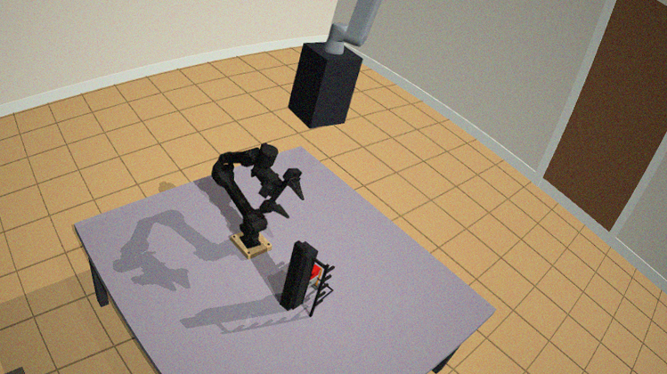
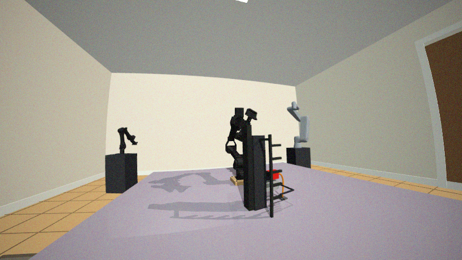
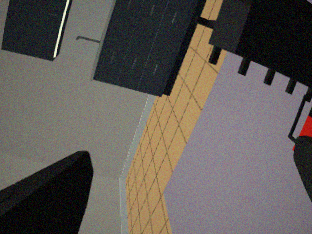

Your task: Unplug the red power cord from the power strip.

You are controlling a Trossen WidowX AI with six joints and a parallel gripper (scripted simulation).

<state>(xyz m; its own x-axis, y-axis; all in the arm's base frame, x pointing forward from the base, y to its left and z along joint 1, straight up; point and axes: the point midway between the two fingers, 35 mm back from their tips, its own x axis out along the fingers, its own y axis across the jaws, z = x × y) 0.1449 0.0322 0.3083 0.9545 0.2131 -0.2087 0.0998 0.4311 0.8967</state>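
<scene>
Now: gripper tip 12 cm short of the red plug, 3 cm to the right of it and 20 cm above it. From my gripper tip the other things lie so: thin black rack 22 cm ahead, 1 cm to the right, 19 cm below.
</scene>
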